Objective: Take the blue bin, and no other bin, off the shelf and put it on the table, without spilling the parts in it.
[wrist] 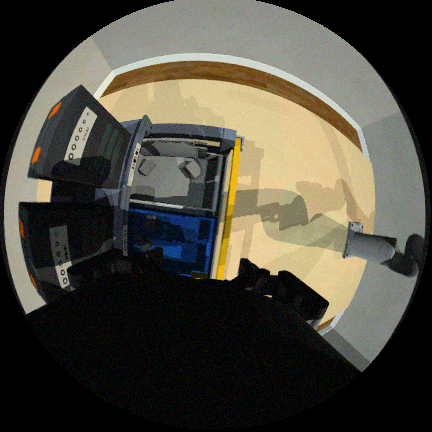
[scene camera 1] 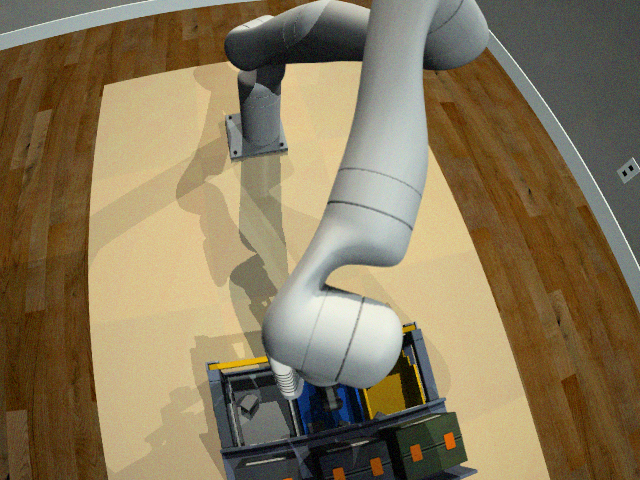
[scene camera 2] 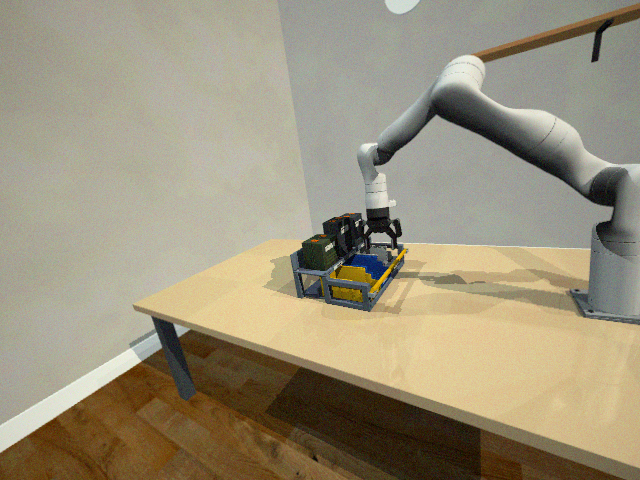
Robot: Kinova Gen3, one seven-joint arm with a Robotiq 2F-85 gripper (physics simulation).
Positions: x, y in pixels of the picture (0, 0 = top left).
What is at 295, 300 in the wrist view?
The gripper.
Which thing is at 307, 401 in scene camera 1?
A blue bin.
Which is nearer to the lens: the grey bin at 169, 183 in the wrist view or the yellow rail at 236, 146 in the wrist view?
The yellow rail.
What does the gripper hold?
Nothing.
